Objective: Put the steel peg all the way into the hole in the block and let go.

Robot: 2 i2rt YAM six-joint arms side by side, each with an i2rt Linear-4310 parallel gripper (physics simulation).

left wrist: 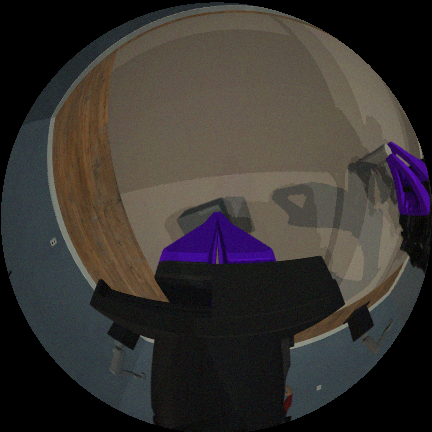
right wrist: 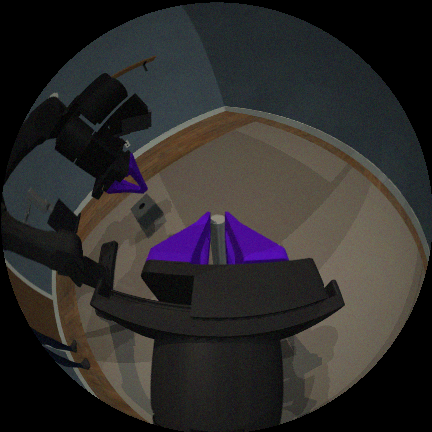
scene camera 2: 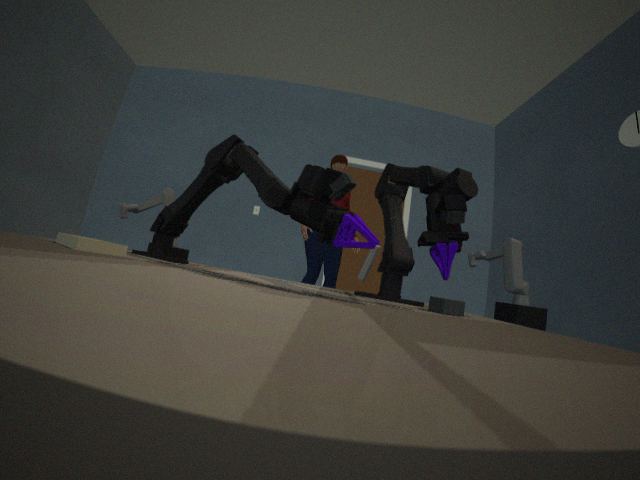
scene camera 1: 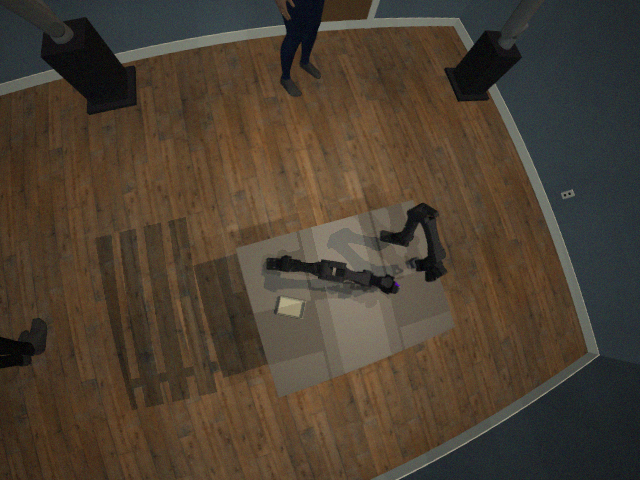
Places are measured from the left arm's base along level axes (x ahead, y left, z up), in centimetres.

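Pixels of known places: left gripper, fingertip midpoint: (left wrist: pixel 216 217) (right wrist: pixel 144 190) (scene camera 2: pixel 446 279) (scene camera 1: pixel 418 268); right gripper, fingertip midpoint: (left wrist: pixel 388 149) (right wrist: pixel 217 217) (scene camera 2: pixel 377 245) (scene camera 1: pixel 399 287); left arm's base, origin of the base link: (right wrist: pixel 105 279) (scene camera 2: pixel 388 300) (scene camera 1: pixel 394 238); right arm's base, origin of the base link: (scene camera 2: pixel 159 258) (scene camera 1: pixel 283 264).
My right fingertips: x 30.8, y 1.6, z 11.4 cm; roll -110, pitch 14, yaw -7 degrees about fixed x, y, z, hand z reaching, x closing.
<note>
Ahead of a thing's pixels: the offset from my right fingertips to its top centre. Level surfaces: height alone.
The steel peg {dx -0.9, dy -1.4, dz +0.4 cm} (scene camera 2: pixel 368 263) (left wrist: pixel 376 154) (right wrist: pixel 218 242) is a grey rod, tilted in the air in scene camera 2. My right gripper (scene camera 1: pixel 397 284) (scene camera 2: pixel 377 244) is shut on its upper end. The dark grey block {dx -17.6, dy +14.0, dz -8.0 cm} (scene camera 2: pixel 446 306) (left wrist: pixel 199 216) (right wrist: pixel 147 215) rests on the table at the right in scene camera 2; its round hole shows in the right wrist view. My left gripper (scene camera 2: pixel 445 278) (left wrist: pixel 216 217) (right wrist: pixel 144 190) is shut and empty, pointing down above the block. Its fingers hide part of the block in the left wrist view. I cannot make out the block in scene camera 1.
A shallow pale box {dx +22.6, dy -58.6, dz -8.9 cm} (scene camera 1: pixel 290 306) (scene camera 2: pixel 93 244) lies on the table {dz -11.4 cm} (scene camera 1: pixel 356 330) near the right arm's base. The left arm (scene camera 1: pixel 433 237) (scene camera 2: pixel 393 222) stands behind the peg in scene camera 2. A person (scene camera 1: pixel 302 41) and two dark pedestals (scene camera 1: pixel 87 64) (scene camera 1: pixel 481 64) stand on the floor.
</note>
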